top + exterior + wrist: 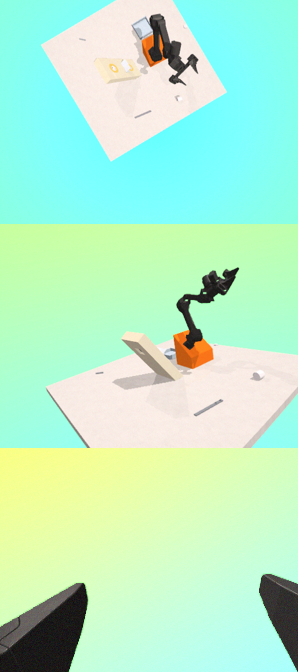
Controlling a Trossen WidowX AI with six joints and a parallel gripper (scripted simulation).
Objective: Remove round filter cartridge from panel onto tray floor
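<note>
Now: gripper tip 31 cm short of the round filter cartridge, 44 cm to the left of it and 32 cm above it. The rest, counted from my gripper tip: cream service panel (26 cm ahead, 43 cm to the right, 40 cm below); then grey tray (16 cm behind, 66 cm to the right, 56 cm below); then small white item (49 cm behind, 43 cm to the right, 57 cm below).
</note>
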